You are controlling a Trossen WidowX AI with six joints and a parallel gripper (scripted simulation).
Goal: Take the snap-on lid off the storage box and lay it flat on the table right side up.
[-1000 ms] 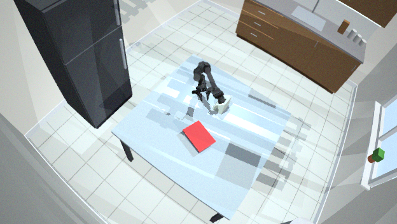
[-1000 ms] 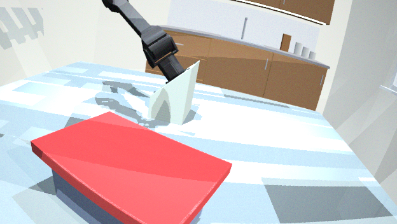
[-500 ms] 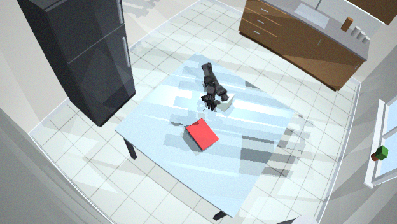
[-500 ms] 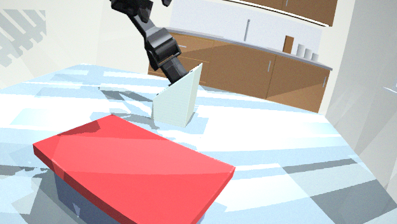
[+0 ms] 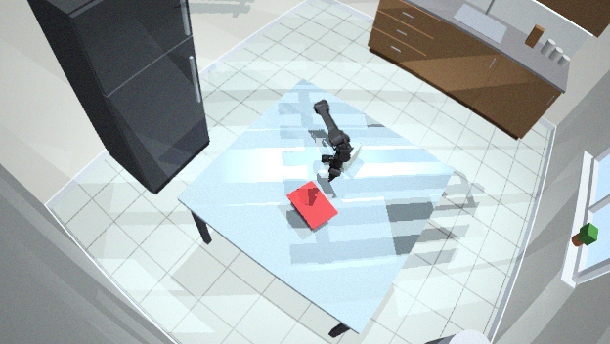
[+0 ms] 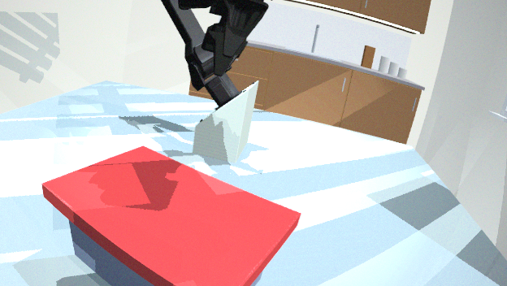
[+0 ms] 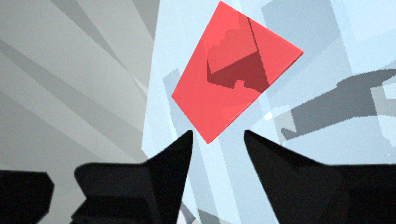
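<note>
My gripper tip is 140 mm above the red lid, 100 mm short of it and 30 mm to the left of it. Round my gripper tip: storage box (190 mm below, 100 mm ahead, 30 mm to the right).
</note>
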